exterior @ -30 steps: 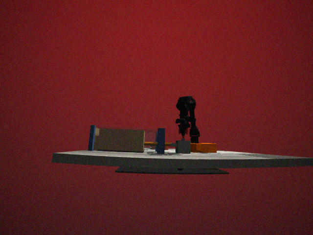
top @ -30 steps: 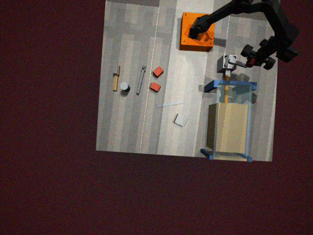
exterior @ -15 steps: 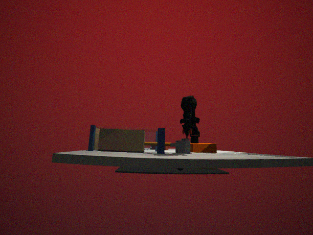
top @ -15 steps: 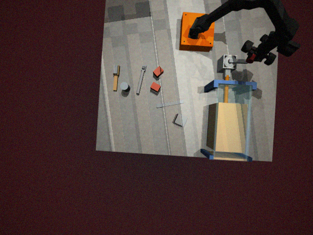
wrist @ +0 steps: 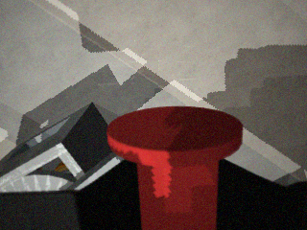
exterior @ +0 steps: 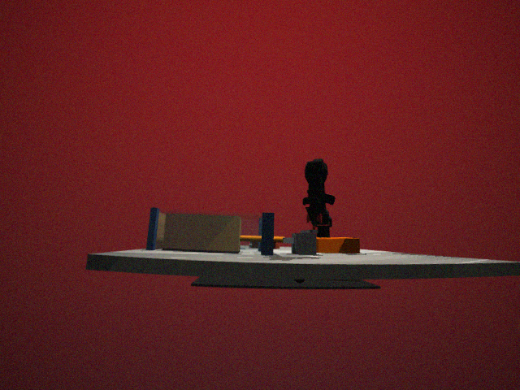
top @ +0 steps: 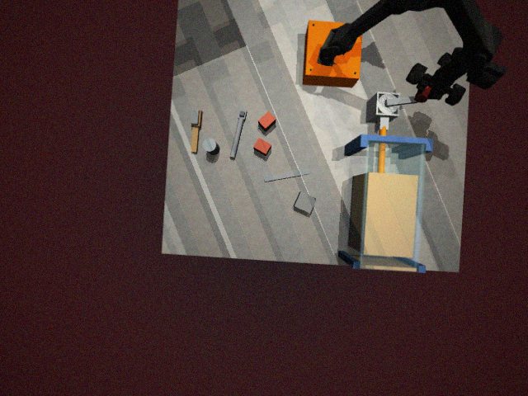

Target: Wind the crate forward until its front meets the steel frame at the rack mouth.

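My gripper tip is now 40 mm to the left of the grey crank handle, 10 mm short of it and 10 mm above it. Round my gripper tip: winch: 110 mm to the right, 90 mm below, 20 mm ahead; then red knob: 20 mm above; then blue frame: 190 mm ahead, 70 mm to the right, 10 mm below.
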